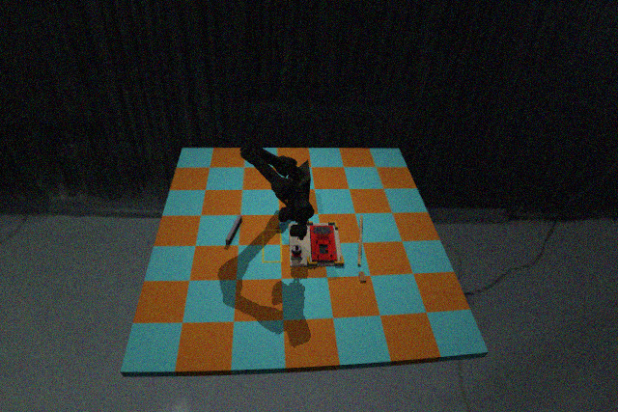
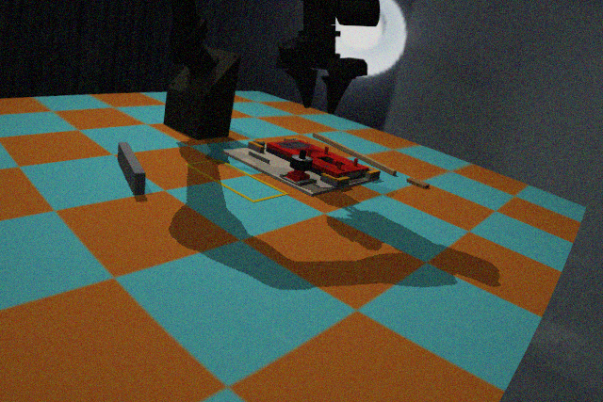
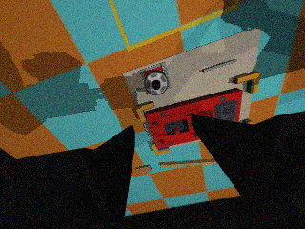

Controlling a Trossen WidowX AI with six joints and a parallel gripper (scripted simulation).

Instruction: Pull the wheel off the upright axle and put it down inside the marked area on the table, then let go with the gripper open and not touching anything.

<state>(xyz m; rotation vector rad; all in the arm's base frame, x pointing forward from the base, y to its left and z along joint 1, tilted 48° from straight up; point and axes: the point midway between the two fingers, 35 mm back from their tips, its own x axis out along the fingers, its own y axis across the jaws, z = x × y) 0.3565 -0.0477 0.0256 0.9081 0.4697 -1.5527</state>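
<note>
Now: the wheel 10 cm below my gripper tip and 2 cm to the right of it. Round my gripper tip: small wooden block (23 cm to the left, 15 cm ahead, 13 cm below); then axle (10 cm below, 2 cm to the right); then grey fixture plate (13 cm below, 9 cm to the left, 5 cm behind).
</note>
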